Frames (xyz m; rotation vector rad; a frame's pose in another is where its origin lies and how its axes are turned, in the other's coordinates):
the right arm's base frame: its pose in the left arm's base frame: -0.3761 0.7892 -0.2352 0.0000 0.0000 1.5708
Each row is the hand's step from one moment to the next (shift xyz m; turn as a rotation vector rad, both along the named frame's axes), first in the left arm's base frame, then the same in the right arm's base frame.
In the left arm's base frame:
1: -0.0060 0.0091 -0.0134 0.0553 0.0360 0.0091
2: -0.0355 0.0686 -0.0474 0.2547 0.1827 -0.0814
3: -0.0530 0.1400 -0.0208 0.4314 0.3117 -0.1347
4: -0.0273 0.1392 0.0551 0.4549 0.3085 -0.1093
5: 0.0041 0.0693 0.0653 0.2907 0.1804 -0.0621
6: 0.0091 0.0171 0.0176 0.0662 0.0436 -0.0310
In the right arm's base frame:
1: 0.0091 0.0060 -0.0134 0.0360 -0.0553 0.0091
2: 0.0686 0.0355 -0.0474 0.1827 -0.2547 -0.0814
3: 0.1400 0.0530 -0.0208 0.3117 -0.4314 -0.1347
4: 0.1392 0.0273 0.0551 0.3085 -0.4549 -0.1093
5: 0.0693 -0.0041 0.0653 0.1804 -0.2907 -0.0621
6: 0.0171 -0.0091 0.0176 0.0436 -0.0662 -0.0310

